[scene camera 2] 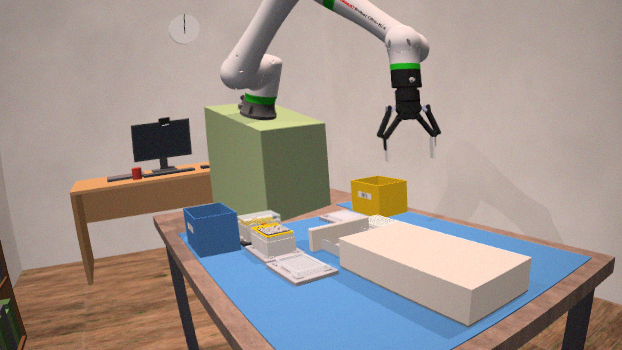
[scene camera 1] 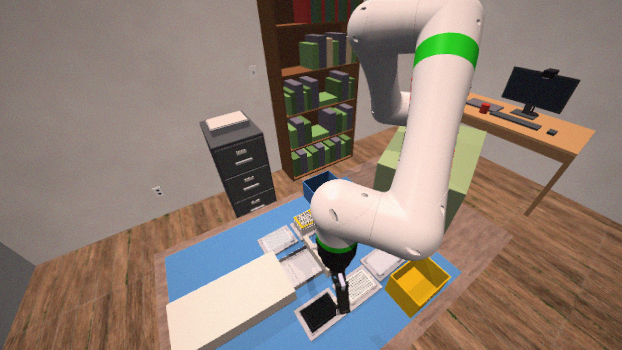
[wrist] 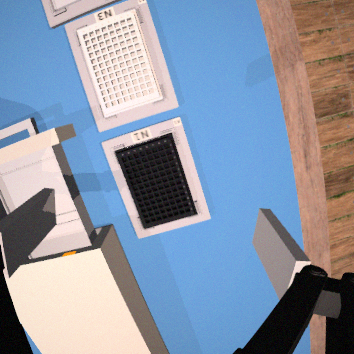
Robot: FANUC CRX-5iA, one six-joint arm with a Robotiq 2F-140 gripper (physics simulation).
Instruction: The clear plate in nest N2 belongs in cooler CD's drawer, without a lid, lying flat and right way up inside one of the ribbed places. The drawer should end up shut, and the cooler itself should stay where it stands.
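Places are measured from the arm's base along level axes (x back, y right, z up), in millimetres.
Where they show: gripper, fingertip midpoint: (scene camera 2: 410,159) (scene camera 1: 334,287) (wrist: 154,217); arm's base at its link origin: (scene camera 2: 257,115).
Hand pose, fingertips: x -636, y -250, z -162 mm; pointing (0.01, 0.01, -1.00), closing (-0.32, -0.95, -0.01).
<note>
Things, the pixels of their top centre, and the offset from my fingertips.
- clear plate at its top centre: (scene camera 2: 300,261) (scene camera 1: 276,238) dx -55, dy +405, dz -207 mm
- black plate at its top centre: (wrist: 156,184) (scene camera 1: 320,310) dx -38, dy +26, dz -207 mm
- white plate at its top centre: (wrist: 117,62) (scene camera 2: 378,220) (scene camera 1: 357,284) dx +139, dy +35, dz -207 mm
- pale flat item at its top centre: (scene camera 2: 344,214) (scene camera 1: 383,259) dx +306, dy +69, dz -214 mm
- yellow bin at its top centre: (scene camera 2: 378,180) (scene camera 1: 420,276) dx +321, dy -91, dz -113 mm
- blue bin at its top centre: (scene camera 2: 208,210) (scene camera 1: 322,181) dx +292, dy +557, dz -113 mm
- yellow-topped box at its top centre: (scene camera 2: 271,227) (scene camera 1: 308,216) dx +123, dy +411, dz -156 mm
A clear plate (scene camera 1: 277,241) (scene camera 2: 302,266) lies flat on a pale nest beside the cooler's drawer side; its label is unreadable, so I cannot confirm N2. The cream cooler (scene camera 1: 230,305) (scene camera 2: 435,270) (wrist: 60,300) stands on the mat. Its drawer (scene camera 1: 300,265) (wrist: 30,175) is pulled out and looks empty where it shows; a finger covers part of it in the wrist view. The drawer's front panel (scene camera 2: 340,232) stands upright. My gripper (scene camera 1: 343,310) (scene camera 2: 409,158) (wrist: 154,217) is open and empty, high above the table, over the area of the drawer and nest N1.
A black plate (scene camera 1: 320,312) (wrist: 157,182) sits in nest N1, a white plate (scene camera 1: 360,286) (wrist: 120,65) in N3. A pale flat item (scene camera 1: 382,261) lies beyond N3. A yellow bin (scene camera 1: 417,285) (scene camera 2: 379,197), a blue bin (scene camera 2: 212,232) and a yellow-topped box (scene camera 1: 304,220) (scene camera 2: 272,240) stand nearby.
</note>
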